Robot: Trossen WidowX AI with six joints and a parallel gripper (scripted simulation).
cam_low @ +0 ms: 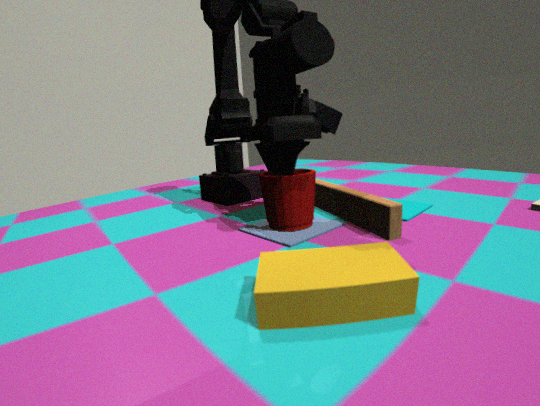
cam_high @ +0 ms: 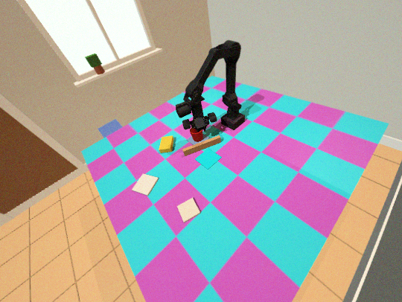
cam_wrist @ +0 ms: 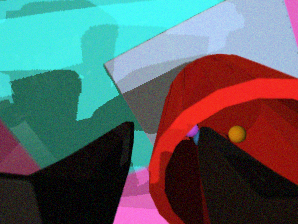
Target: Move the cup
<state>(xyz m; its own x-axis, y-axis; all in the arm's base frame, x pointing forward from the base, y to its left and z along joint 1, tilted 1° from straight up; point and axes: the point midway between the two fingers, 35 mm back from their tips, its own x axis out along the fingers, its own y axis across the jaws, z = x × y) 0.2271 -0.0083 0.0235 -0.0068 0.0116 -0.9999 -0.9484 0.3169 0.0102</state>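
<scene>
The grey-blue pad is 50 mm below my gripper tip, 30 mm ahead of it and 10 mm to the right of it. The rest, counted from my gripper tip: red cup: 30 mm ahead, 10 mm to the right; then cyan pad: 160 mm to the left, 60 mm ahead, 50 mm below; then wooden bar: 80 mm to the left, 50 mm ahead, 30 mm below.
</scene>
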